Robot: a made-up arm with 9 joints. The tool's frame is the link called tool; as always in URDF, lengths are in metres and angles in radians.
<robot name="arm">
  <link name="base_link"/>
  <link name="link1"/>
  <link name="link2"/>
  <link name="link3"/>
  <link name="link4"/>
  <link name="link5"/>
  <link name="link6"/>
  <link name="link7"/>
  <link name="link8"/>
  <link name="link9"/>
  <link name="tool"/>
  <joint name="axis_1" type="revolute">
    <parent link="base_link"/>
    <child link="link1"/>
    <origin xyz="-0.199 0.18 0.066"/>
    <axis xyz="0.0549 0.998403 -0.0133"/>
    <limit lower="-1.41" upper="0.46" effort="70" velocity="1.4"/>
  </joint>
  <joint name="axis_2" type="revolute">
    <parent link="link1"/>
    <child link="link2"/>
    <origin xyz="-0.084 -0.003 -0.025"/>
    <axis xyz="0 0 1"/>
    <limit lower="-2.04" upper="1.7" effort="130" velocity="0.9"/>
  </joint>
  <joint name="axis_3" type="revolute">
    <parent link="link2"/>
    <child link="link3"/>
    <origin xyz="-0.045 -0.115 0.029"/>
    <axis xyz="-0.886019 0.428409 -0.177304"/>
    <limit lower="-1.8" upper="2.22" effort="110" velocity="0.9"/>
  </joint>
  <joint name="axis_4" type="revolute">
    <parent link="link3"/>
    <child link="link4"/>
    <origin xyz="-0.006 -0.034 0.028"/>
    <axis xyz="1 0 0"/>
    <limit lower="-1.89" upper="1.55" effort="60" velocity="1.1"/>
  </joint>
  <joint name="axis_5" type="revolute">
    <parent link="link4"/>
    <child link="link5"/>
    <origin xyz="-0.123 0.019 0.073"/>
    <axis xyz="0 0 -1"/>
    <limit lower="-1.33" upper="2.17" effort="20" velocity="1.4"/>
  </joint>
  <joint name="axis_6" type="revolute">
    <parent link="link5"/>
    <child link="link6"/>
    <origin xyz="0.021 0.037 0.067"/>
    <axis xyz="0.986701 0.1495 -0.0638"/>
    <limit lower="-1.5" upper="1.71" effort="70" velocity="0.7"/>
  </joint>
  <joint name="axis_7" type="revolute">
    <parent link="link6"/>
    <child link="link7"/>
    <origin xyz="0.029 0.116 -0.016"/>
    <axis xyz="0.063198 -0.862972 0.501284"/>
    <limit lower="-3.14" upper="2.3" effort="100" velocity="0.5"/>
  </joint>
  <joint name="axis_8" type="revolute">
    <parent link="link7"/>
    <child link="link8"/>
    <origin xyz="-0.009 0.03 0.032"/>
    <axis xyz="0 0 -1"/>
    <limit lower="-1.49" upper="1.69" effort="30" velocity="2.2"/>
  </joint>
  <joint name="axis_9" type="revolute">
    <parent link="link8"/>
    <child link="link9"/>
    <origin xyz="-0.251 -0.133 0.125"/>
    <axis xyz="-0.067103 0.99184 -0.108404"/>
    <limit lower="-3.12" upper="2.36" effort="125" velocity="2"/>
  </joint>
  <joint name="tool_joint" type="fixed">
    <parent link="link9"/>
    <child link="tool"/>
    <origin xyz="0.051 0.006 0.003" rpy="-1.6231 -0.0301 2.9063"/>
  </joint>
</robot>
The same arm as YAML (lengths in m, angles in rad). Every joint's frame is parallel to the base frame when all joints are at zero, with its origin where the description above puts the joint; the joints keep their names.
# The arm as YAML. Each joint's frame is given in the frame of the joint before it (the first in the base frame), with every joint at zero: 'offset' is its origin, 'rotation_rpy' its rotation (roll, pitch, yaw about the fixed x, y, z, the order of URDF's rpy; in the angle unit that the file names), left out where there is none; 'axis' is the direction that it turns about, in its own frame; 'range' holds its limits. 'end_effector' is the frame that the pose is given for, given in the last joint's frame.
length_unit: m
angle_unit: rad
chain:
  - id: axis_1
    offset: [-0.199, 0.18, 0.066]
    axis: [0.0549, 0.998403, -0.0133]
    range: [-1.41, 0.46]
  - id: axis_2
    offset: [-0.084, -0.003, -0.025]
    axis: [0.0, 0.0, 1.0]
    range: [-2.04, 1.7]
  - id: axis_3
    offset: [-0.045, -0.115, 0.029]
    axis: [-0.886019, 0.428409, -0.177304]
    range: [-1.8, 2.22]
  - id: axis_4
    offset: [-0.006, -0.034, 0.028]
    axis: [1.0, 0.0, 0.0]
    range: [-1.89, 1.55]
  - id: axis_5
    offset: [-0.123, 0.019, 0.073]
    axis: [0.0, 0.0, -1.0]
    range: [-1.33, 2.17]
  - id: axis_6
    offset: [0.021, 0.037, 0.067]
    axis: [0.986701, 0.1495, -0.0638]
    range: [-1.5, 1.71]
  - id: axis_7
    offset: [0.029, 0.116, -0.016]
    axis: [0.063198, -0.862972, 0.501284]
    range: [-3.14, 2.3]
  - id: axis_8
    offset: [-0.009, 0.03, 0.032]
    axis: [0.0, 0.0, -1.0]
    range: [-1.49, 1.69]
  - id: axis_9
    offset: [-0.251, -0.133, 0.125]
    axis: [-0.067103, 0.99184, -0.108404]
    range: [-3.12, 2.36]
end_effector:
  offset: [0.051, 0.006, 0.003]
  rotation_rpy: [-1.6231, -0.0301, 2.9063]

